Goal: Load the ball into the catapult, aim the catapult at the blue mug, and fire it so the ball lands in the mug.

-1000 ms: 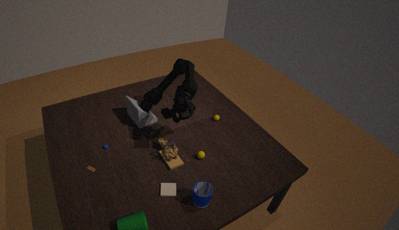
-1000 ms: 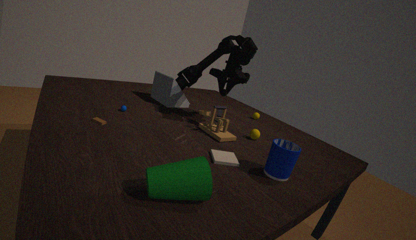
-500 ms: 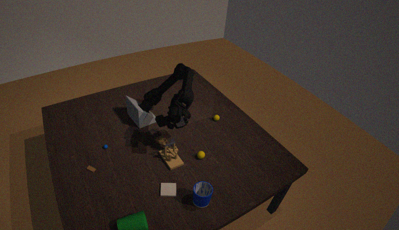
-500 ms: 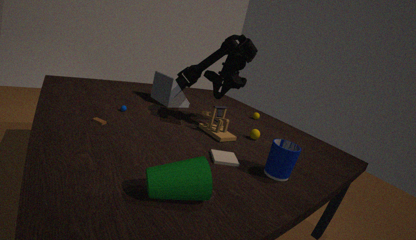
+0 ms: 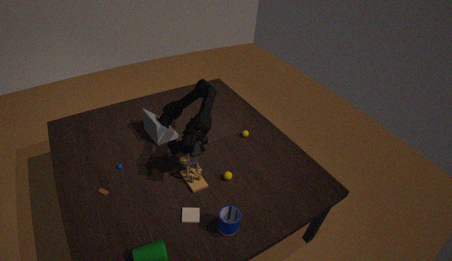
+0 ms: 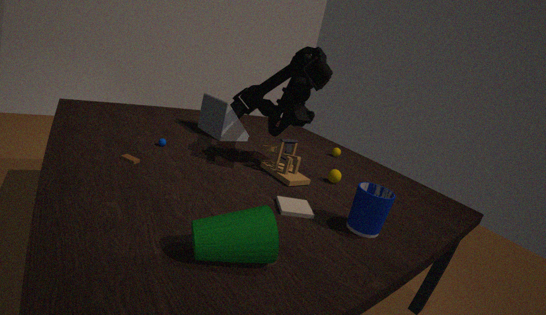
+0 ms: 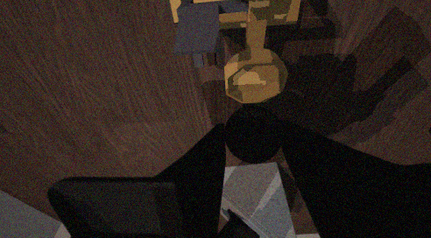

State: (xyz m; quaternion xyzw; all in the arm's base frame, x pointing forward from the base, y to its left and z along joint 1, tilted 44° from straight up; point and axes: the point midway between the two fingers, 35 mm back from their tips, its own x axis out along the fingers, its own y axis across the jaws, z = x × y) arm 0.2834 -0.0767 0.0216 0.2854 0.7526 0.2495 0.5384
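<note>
Right now the wooden catapult is 70 mm ahead of my gripper tip and 50 mm below it. From my gripper tip the other things lie so: white tile (260 mm ahead, 160 mm to the right, 100 mm below); then yellow ball (190 mm ahead, 110 mm to the left, 80 mm below); then dark ball (10 mm above).
</note>
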